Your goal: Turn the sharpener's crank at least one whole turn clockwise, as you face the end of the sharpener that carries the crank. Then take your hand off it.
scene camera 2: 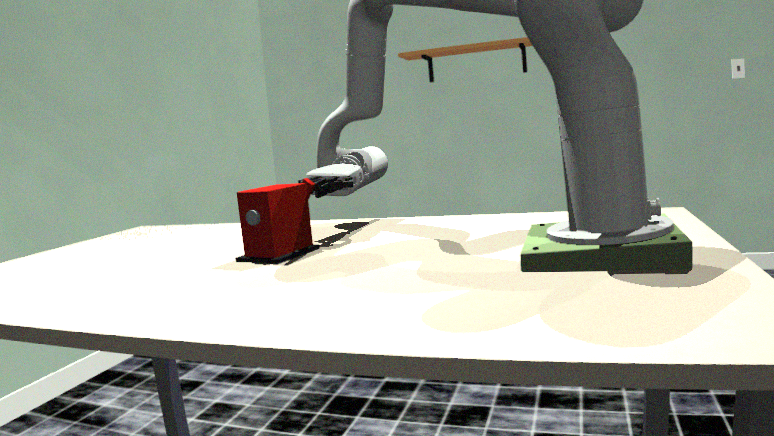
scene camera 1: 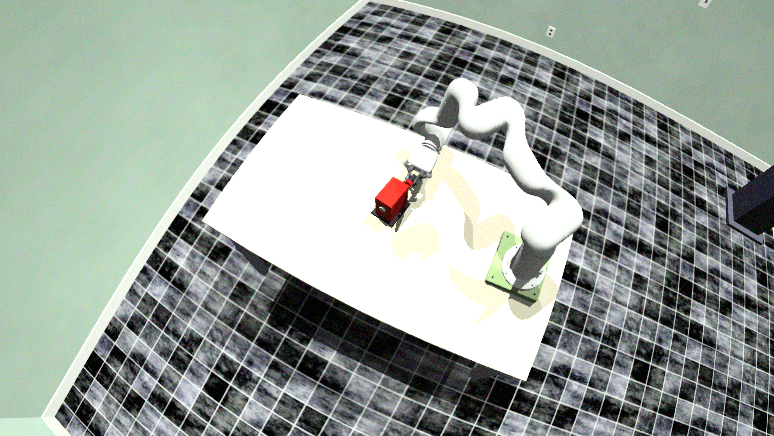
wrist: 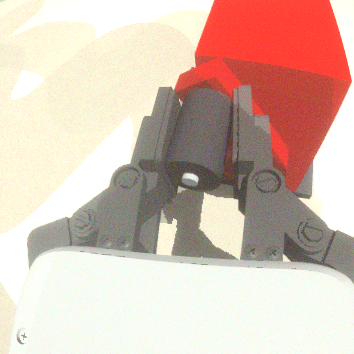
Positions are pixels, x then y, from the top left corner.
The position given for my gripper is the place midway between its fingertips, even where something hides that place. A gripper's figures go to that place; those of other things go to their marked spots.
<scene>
My gripper point(wrist: 207, 108): 0.13 m from the lens. A dark cylindrical knob point(wrist: 199, 141): 0.10 m from the lens.
</scene>
